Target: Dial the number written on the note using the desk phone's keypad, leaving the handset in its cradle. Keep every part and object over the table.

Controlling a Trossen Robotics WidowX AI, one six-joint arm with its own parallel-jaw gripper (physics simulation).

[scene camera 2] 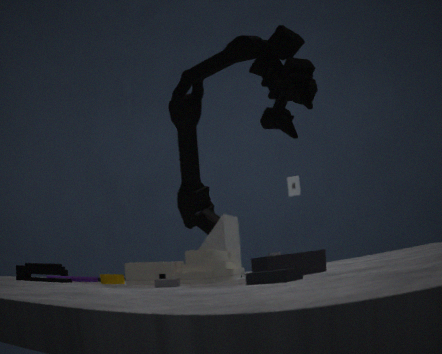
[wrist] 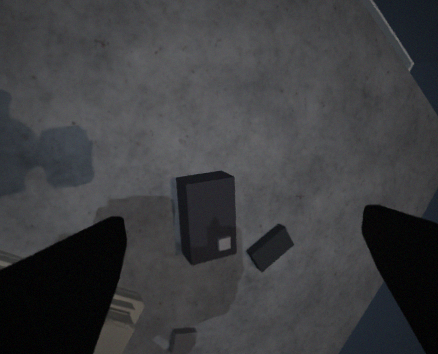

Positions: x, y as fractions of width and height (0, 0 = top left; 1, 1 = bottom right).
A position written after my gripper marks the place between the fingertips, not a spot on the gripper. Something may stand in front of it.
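My gripper (scene camera 2: 0.69, 0.35) (wrist: 0.56, 0.63) is visible in scene camera 2 and in the wrist view.
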